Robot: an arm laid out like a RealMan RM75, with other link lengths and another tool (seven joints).
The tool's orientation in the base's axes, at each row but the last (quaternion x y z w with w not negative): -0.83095, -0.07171, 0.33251, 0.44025; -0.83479, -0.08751, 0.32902, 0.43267; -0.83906, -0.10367, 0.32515, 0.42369; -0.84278, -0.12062, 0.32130, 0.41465; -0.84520, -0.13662, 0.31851, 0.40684
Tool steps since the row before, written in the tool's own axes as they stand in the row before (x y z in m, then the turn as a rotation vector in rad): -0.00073, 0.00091, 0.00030, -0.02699, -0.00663, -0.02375; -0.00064, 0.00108, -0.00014, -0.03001, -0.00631, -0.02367; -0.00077, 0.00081, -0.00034, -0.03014, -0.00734, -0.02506; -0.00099, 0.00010, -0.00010, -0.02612, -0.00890, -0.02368; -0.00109, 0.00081, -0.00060, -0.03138, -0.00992, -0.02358
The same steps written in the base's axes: -0.00090, -0.00064, -0.00047, -0.00497, -0.02337, 0.02767; -0.00055, -0.00103, -0.00048, -0.00738, -0.02481, 0.02882; -0.00046, -0.00107, -0.00013, -0.00650, -0.02513, 0.03028; -0.00070, -0.00059, 0.00040, -0.00421, -0.02140, 0.02909; -0.00046, -0.00141, 0.00012, -0.00824, -0.02328, 0.03208
